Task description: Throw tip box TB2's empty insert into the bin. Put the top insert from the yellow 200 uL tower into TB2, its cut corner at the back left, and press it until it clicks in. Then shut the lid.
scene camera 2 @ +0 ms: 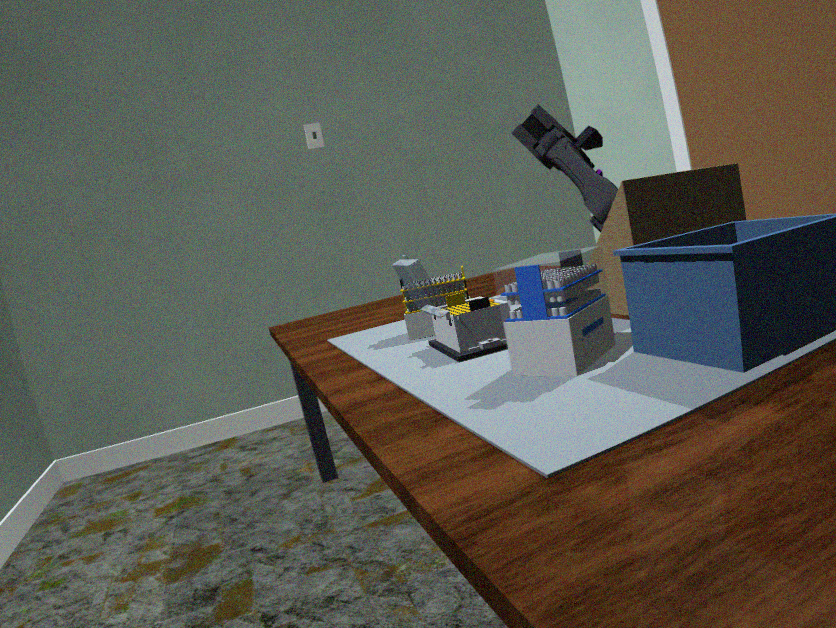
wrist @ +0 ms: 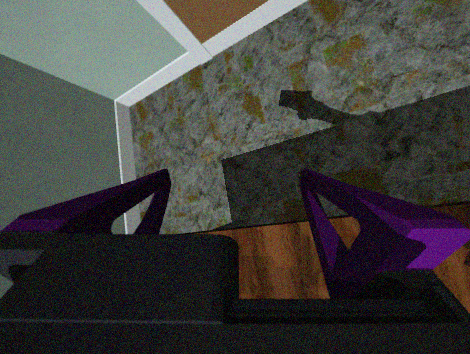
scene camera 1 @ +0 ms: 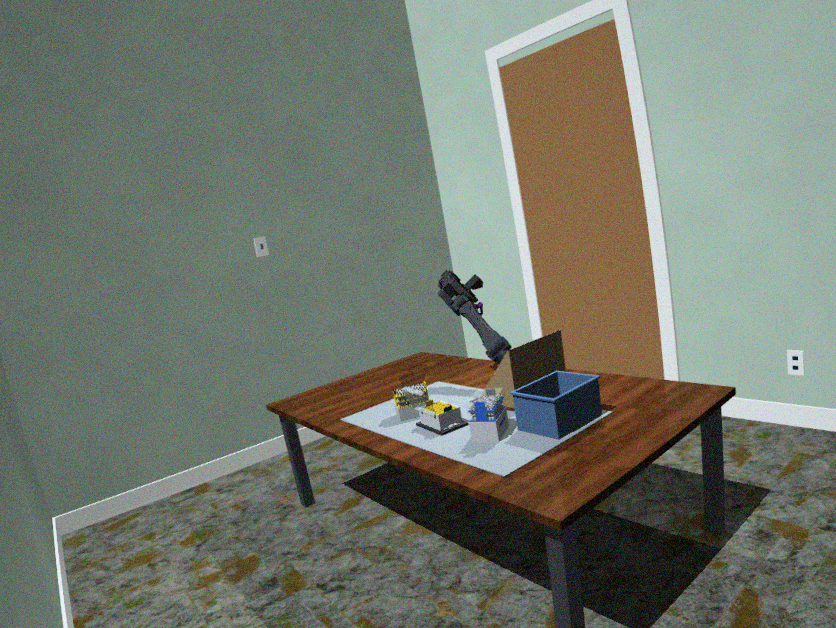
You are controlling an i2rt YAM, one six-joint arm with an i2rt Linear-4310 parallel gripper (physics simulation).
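My gripper (wrist: 235,176) is open and empty in the wrist view, its two purple fingers wide apart. It is held high, behind the boxes. A white box (scene camera 1: 442,420) (scene camera 2: 473,332) with a yellow top stands on a black base at the middle of the mat; a small dark block shows on its top. Its label is too small to read, so I cannot confirm that it is TB2, and the lid is unclear. The yellow tower (scene camera 1: 410,398) (scene camera 2: 434,297), with stacked tip inserts above a pale base, stands left of it. The blue open bin (scene camera 1: 537,413) (scene camera 2: 682,304) stands at the right.
A blue stacked tower (scene camera 1: 487,427) (scene camera 2: 540,344) stands between the white box and the bin. A tall brown panel (scene camera 1: 537,361) (scene camera 2: 682,209) stands behind the bin. Clear plastic shows behind the blue tower. A pale mat (scene camera 1: 496,463) (scene camera 2: 547,439) lies on the wooden table (scene camera 1: 567,496) (scene camera 2: 648,486).
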